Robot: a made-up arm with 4 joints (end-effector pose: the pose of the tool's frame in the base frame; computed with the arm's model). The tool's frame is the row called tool. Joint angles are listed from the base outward.
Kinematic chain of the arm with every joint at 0, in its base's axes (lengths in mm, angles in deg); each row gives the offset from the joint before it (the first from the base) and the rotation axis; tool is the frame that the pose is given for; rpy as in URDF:
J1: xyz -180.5 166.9 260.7 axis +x
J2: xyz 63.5 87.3 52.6 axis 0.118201 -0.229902 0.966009
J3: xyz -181.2 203.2 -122 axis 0.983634 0.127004 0.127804
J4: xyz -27.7 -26.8 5 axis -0.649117 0.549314 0.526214
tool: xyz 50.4 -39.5 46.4 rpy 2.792 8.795 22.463
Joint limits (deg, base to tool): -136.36..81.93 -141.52..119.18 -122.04..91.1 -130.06..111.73
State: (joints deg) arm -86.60 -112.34 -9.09 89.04
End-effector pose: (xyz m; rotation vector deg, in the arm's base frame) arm 0.0671 0.0272 0.0714 -24.62 61.74 -97.50
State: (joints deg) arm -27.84 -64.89 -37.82 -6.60
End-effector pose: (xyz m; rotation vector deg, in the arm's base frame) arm -0.0513 0.4534 0.1111 -56.49 26.53 -54.92
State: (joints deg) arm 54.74 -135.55 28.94 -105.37
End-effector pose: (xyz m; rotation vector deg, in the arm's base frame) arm 0.0641 0.4494 0.3485 -29.49 -32.15 -155.85
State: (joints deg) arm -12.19 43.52 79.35 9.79
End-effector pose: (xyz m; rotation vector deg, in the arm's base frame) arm -0.2987 0.2668 0.1004 62.69 30.58 81.90
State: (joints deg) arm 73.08 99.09 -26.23 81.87
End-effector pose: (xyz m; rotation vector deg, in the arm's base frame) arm -0.2905 0.3003 0.2063 -53.81 -56.63 50.20
